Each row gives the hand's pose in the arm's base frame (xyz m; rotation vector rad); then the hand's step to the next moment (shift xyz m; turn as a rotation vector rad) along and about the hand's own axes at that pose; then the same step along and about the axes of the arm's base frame.
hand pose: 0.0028 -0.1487 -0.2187 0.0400 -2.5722 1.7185
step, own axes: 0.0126 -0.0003 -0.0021 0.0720 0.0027 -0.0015
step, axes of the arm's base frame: -0.0125 0.0019 0.0018 -0.0720 0.0028 0.0020
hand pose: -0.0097 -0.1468 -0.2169 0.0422 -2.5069 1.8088
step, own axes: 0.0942 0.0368 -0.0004 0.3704 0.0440 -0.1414
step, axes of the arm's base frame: -0.0959 0.0127 -0.0294 -0.3686 0.1507 0.0237
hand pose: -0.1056 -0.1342 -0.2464 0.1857 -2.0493 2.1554
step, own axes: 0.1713 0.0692 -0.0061 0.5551 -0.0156 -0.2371
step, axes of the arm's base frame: -0.1816 0.0082 -0.0337 -0.5354 0.2548 0.1140
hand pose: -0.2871 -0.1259 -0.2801 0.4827 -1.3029 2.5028
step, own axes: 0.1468 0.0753 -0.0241 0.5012 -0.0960 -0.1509
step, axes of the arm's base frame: -0.1663 -0.0086 -0.0074 -0.4410 0.2233 0.1970
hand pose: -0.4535 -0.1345 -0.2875 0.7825 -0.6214 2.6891
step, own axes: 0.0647 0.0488 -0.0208 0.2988 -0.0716 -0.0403
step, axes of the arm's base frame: -0.0801 -0.0238 0.0045 -0.2356 0.1222 0.1600
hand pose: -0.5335 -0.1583 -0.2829 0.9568 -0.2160 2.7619
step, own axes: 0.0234 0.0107 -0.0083 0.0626 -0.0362 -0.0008
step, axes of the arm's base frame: -0.0255 -0.0051 0.0074 -0.0396 0.0445 0.0409
